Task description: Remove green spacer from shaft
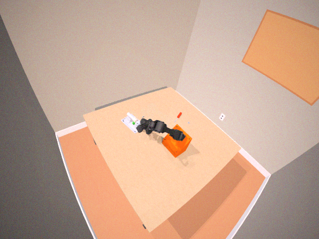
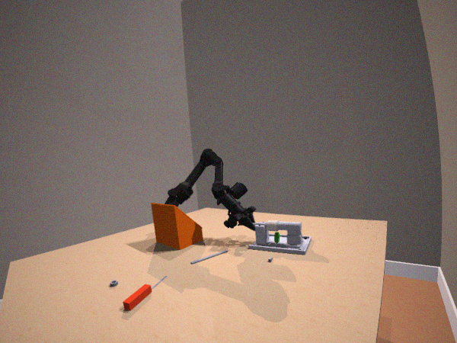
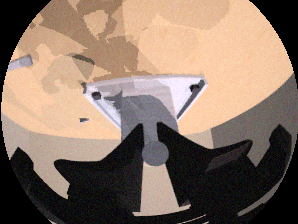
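The horizontal shaft lies 5 cm ahead of my gripper tip, 2 cm above it and 1 cm to the left of it. The rest, counted from my gripper tip: green spacer: 9 cm ahead, 3 cm below, 1 cm to the left; then small bolt: 14 cm to the right, 13 cm ahead, 5 cm below; then white spacer: 9 cm ahead, 2 cm above, 1 cm to the left.
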